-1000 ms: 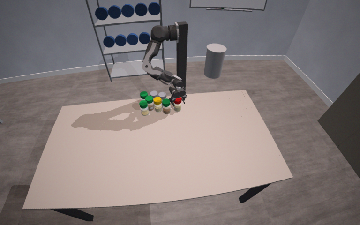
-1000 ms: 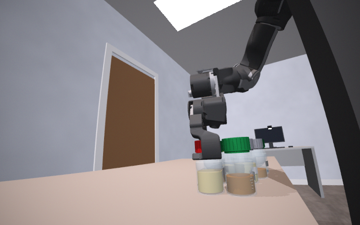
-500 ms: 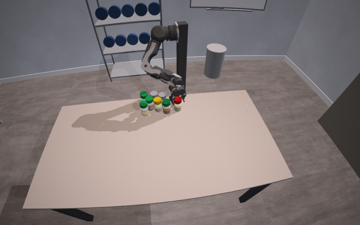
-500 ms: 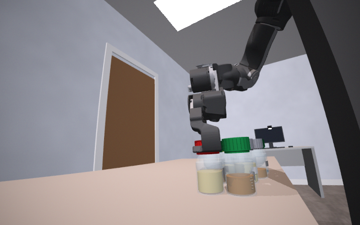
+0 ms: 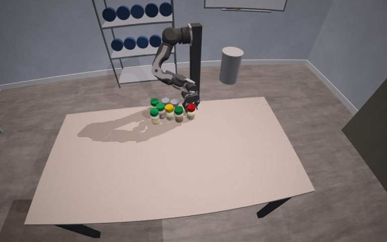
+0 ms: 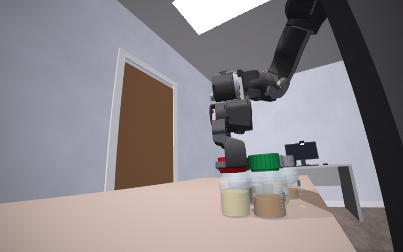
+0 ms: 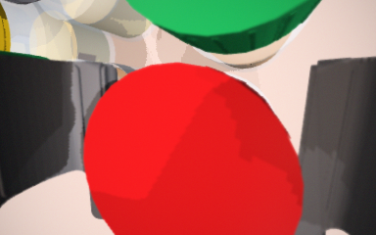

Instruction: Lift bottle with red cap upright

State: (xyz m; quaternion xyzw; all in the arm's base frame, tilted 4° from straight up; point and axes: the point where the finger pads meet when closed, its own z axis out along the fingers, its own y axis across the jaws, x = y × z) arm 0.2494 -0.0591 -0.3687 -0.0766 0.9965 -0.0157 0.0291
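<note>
Now: hand 2 cm past the yellow-capped bottle, 14 cm to the left of it and 4 cm above it.
</note>
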